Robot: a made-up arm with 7 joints.
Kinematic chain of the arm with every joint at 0, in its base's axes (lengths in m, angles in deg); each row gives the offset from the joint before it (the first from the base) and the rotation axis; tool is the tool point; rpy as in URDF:
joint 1: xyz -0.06 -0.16 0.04 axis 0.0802 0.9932 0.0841
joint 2: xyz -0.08 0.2 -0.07 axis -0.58 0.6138 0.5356
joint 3: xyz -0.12 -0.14 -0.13 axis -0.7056 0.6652 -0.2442
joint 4: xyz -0.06 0 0.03 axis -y
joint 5: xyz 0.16 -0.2 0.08 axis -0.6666 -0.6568 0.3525
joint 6: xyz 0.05 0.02 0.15 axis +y
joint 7: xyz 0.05 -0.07 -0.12 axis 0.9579 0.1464 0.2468
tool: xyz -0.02 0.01 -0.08 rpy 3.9 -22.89 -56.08
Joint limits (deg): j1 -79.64..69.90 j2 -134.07..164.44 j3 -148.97..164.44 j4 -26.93..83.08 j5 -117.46..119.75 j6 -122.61..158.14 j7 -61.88..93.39
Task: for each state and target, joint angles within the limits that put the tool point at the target. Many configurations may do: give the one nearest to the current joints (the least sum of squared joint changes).
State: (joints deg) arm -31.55 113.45 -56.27 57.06 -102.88 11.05 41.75
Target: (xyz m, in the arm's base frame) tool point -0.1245 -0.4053 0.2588
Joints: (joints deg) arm -46.87 85.78 -61.92 79.44 -104.51 42.04 45.23
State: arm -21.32 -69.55 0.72 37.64 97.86 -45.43 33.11
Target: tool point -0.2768 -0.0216 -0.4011
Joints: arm -27.61 -67.74 -21.05 50.32 85.67 -37.81 27.45
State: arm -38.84 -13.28 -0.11 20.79 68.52 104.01 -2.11
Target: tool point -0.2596 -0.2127 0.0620
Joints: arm -34.75 16.51 34.49 -7.67 53.17 94.38 2.66
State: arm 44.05 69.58 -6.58 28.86 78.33 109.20 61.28
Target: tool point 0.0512 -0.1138 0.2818
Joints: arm 29.97 75.60 12.85 26.76 61.23 125.04 62.78
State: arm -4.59 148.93 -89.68 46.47 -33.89 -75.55 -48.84
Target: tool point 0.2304 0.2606 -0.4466
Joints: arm 20.83 163.64 -53.10 42.78 -19.61 -67.79 -38.97
